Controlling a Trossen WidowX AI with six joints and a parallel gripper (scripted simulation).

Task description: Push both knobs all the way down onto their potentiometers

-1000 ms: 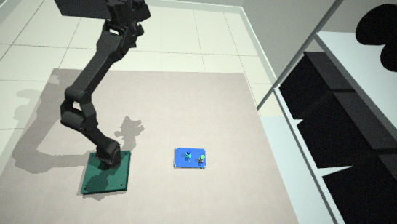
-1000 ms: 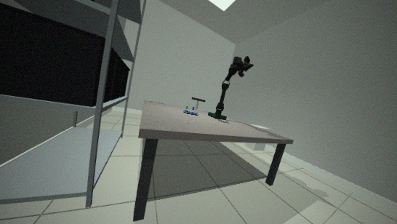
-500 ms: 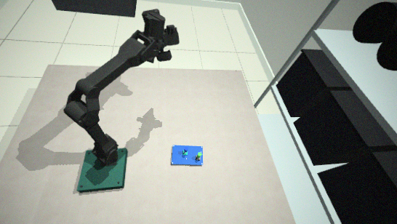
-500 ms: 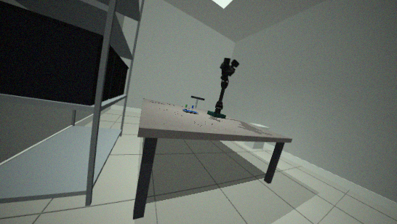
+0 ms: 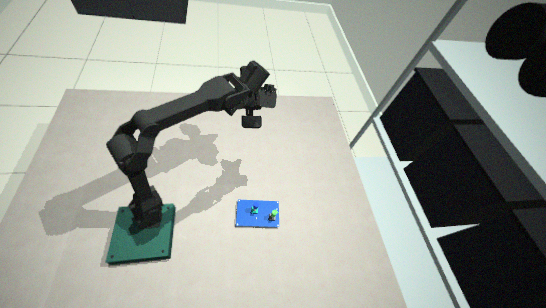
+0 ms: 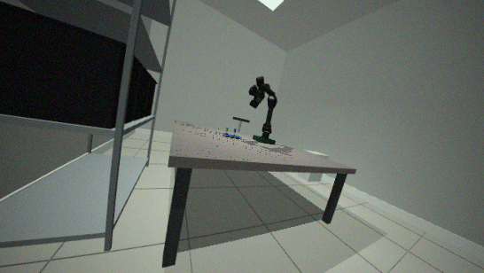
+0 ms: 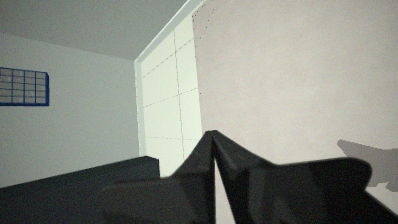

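Right now the blue knob is 20 mm behind my gripper tip, 300 mm to the right of it and 250 mm below it. Also, from my gripper tip: green knob: 50 mm ahead, 330 mm to the right, 250 mm below.
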